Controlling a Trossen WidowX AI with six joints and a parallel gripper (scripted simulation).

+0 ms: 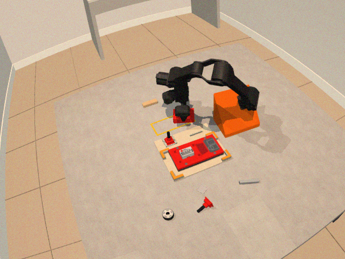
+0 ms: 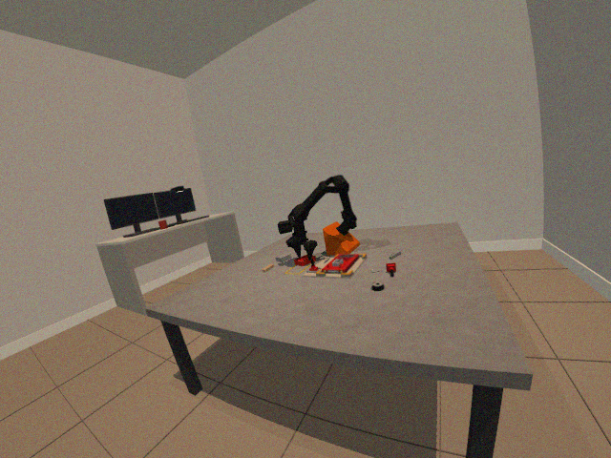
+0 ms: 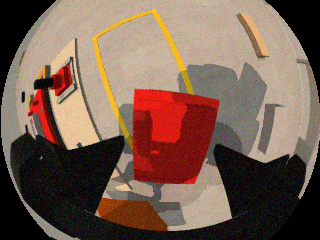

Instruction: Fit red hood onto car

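The red hood lies right at my gripper tip. Round my gripper tip: wheel: 230 mm ahead, 450 mm to the left, 10 mm below; then tan block: 120 mm ahead, 160 mm to the right, 10 mm below; then light engine block: 70 mm ahead, 230 mm to the left.
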